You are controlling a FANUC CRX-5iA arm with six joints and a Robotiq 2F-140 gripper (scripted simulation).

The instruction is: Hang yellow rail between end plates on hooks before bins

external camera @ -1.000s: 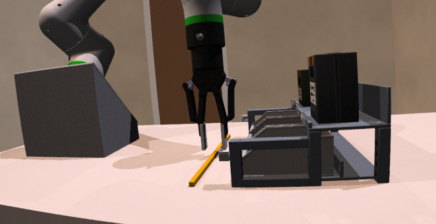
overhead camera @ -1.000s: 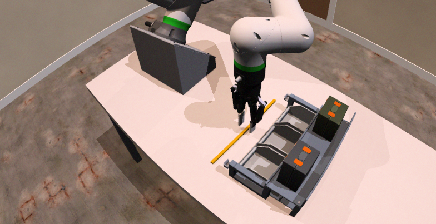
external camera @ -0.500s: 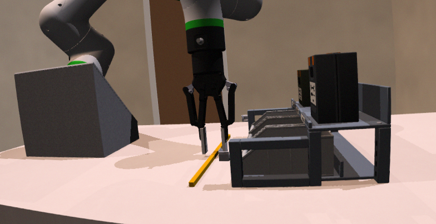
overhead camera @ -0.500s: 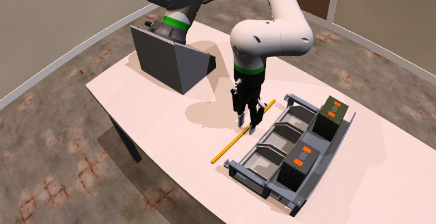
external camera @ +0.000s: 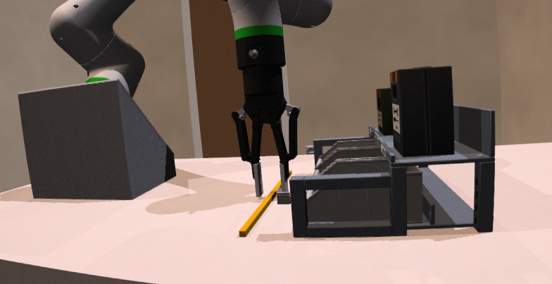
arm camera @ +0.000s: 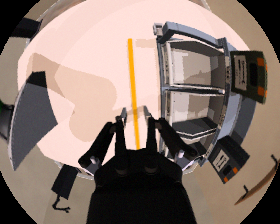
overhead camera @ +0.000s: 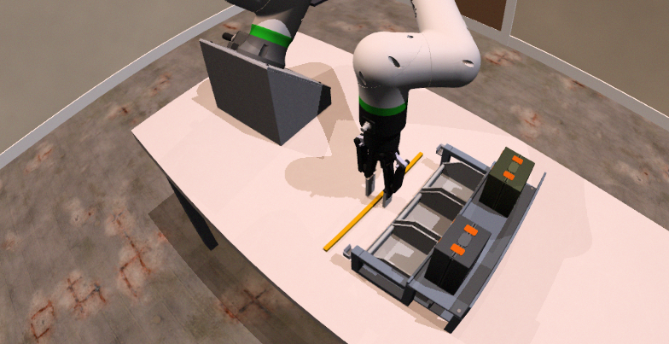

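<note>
Now: the yellow rail 3 cm below my hand.
</note>
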